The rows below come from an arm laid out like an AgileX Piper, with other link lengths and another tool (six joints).
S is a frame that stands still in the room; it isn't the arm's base.
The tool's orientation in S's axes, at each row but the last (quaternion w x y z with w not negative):
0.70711 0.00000 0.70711 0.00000
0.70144 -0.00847 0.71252 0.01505
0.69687 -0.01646 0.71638 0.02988
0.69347 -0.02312 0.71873 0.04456
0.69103 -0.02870 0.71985 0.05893
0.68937 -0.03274 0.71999 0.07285
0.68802 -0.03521 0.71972 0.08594
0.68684 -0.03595 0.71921 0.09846
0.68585 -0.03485 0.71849 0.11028
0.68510 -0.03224 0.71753 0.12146
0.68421 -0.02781 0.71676 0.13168
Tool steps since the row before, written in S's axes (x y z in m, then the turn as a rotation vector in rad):
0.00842 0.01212 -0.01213 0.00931 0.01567 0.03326
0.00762 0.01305 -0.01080 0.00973 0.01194 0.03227
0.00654 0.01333 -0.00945 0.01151 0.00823 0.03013
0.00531 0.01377 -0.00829 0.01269 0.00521 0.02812
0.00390 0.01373 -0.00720 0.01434 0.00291 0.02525
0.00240 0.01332 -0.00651 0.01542 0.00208 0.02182
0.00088 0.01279 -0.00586 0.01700 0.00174 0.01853
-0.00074 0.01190 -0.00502 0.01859 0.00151 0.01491
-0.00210 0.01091 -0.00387 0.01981 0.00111 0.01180
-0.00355 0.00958 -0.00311 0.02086 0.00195 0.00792
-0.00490 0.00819 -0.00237 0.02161 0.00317 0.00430
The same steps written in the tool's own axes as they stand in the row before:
0.01213 0.01212 0.00842 -0.03326 0.01567 0.00931
0.01080 0.01269 0.00822 -0.03231 0.01192 0.00962
0.00950 0.01268 0.00765 -0.03029 0.00806 0.01121
0.00848 0.01293 0.00689 -0.02841 0.00488 0.01216
0.00757 0.01281 0.00585 -0.02571 0.00227 0.01362
0.00709 0.01241 0.00462 -0.02238 0.00108 0.01470
0.00666 0.01198 0.00329 -0.01921 0.00023 0.01632
0.00603 0.01131 0.00173 -0.01571 -0.00062 0.01797
0.00507 0.01061 0.00033 -0.01273 -0.00160 0.01919
0.00444 0.00963 -0.00127 -0.00885 -0.00152 0.02052
0.00380 0.00861 -0.00284 -0.00515 -0.00105 0.02163

